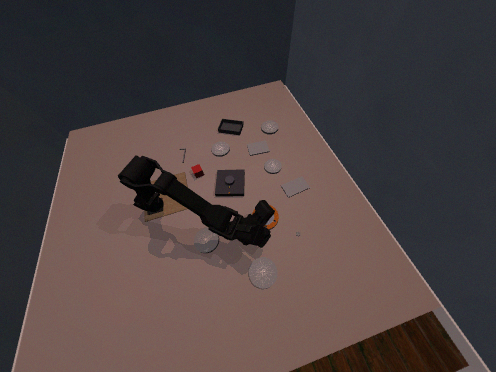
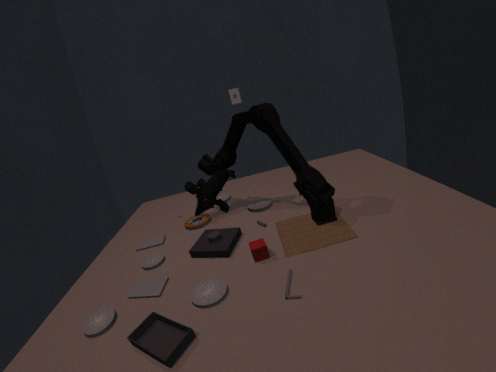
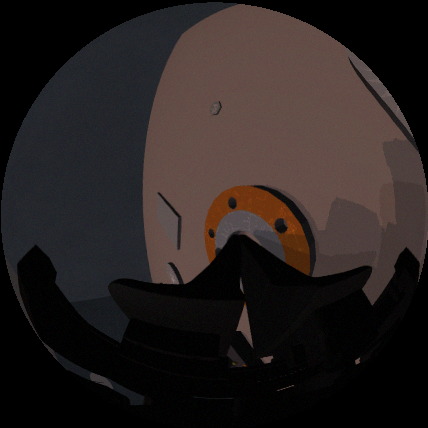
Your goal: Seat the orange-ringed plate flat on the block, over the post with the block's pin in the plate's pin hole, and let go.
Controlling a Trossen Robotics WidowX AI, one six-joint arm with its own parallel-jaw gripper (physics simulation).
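Places are measured from the arm's base along level axes (x ahead, y left, z up), in metres.
Where they show: gripper, fingertip midpoint: (image 1: pixel 268 219) (image 2: pixel 195 215) (image 3: pixel 237 240); arm's base at its link origin: (image 1: pixel 155 206) (image 2: pixel 324 218).
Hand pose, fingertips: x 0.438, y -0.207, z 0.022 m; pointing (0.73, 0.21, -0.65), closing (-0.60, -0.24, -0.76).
Observation:
Things, the pixels of their top centre, and the offset from my fingertips. "*": a spot on its surface instead. Level surfaces: height alone.
- orange-ringed plate at its top centre: (image 3: pixel 243 256) (image 2: pixel 197 219) (image 1: pixel 265 216) dx -0.005, dy +0.018, dz -0.011 m
- dark square block at its top centre: (image 3: pixel 219 362) (image 2: pixel 213 234) (image 1: pixel 229 179) dx -0.101, dy +0.215, dz +0.016 m
- table with a round post, surface height: dz +0.016 m
- tiny orange-marked pin at a spot on its surface: (image 1: pixel 229 193) * dx -0.117, dy +0.158, dz -0.002 m
- red cube at its top centre: (image 2: pixel 257 243) (image 1: pixel 196 168) dx -0.230, dy +0.317, dz +0.016 m
- hex key at its top centre: (image 2: pixel 294 282) (image 1: pixel 181 155) dx -0.296, dy +0.452, dz -0.018 m
- black tray at its top centre: (image 2: pixel 158 333) (image 1: pixel 230 125) dx -0.014, dy +0.554, dz +0.001 m
- small nut at its top centre: (image 3: pixel 214 107) (image 1: pixel 298 233) dx +0.094, dy -0.083, dz -0.023 m
The orange-ringed plate (image 1: pixel 275 218) (image 2: pixel 188 224) (image 3: pixel 260 199) lies flat on the table, apart from the block, with a grey inner ring and several holes in its orange rim. My gripper (image 2: pixel 198 213) (image 3: pixel 237 240) is shut and empty. Its fingertips are over the middle of the plate, close to the centre hole, and hide the near part of it; whether they touch the plate I cannot tell. The dark square block (image 1: pixel 237 190) (image 2: pixel 207 249) sits on the table with a round post (image 1: pixel 229 179) (image 2: pixel 214 235) on top and a tiny orange-marked pin (image 1: pixel 229 193) beside it.
A red cube (image 1: pixel 197 171) (image 2: pixel 259 250) and a hex key (image 1: pixel 183 155) (image 2: pixel 288 285) lie near the block. Pale discs (image 1: pixel 263 273) (image 2: pixel 209 292), flat grey tiles (image 1: pixel 295 187) (image 2: pixel 149 287), a black tray (image 1: pixel 230 127) (image 2: pixel 162 339) and a small nut (image 1: pixel 298 234) (image 3: pixel 215 108) lie around.

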